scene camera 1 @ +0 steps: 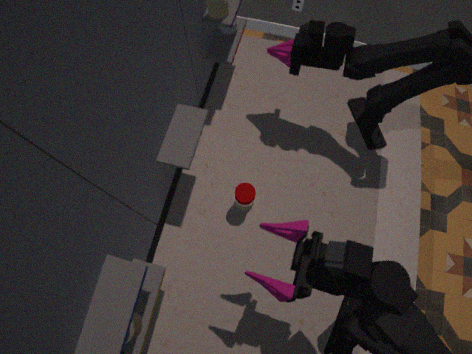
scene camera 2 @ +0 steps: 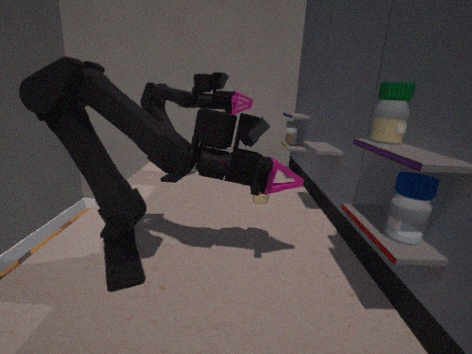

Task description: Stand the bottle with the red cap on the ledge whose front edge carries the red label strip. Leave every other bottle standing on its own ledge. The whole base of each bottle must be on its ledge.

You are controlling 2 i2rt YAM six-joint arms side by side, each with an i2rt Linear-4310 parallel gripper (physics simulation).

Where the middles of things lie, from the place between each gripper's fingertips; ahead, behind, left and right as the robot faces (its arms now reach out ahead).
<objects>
I see my right gripper 14 cm short of the red-strip ledge [scene camera 2: 373, 217], 8 cm to the left of it and 6 cm above it. The rest, counted from my right hand: blue-capped bottle [scene camera 2: 410, 209] 14 cm ahead, 12 cm to the right.
My left gripper is now 630 mm to the left of the red-strip ledge, 200 mm short of it and 190 mm above it. From my left hand the other things lie so: blue-capped bottle (670 mm to the right, 200 mm ahead, 130 mm below).
</objects>
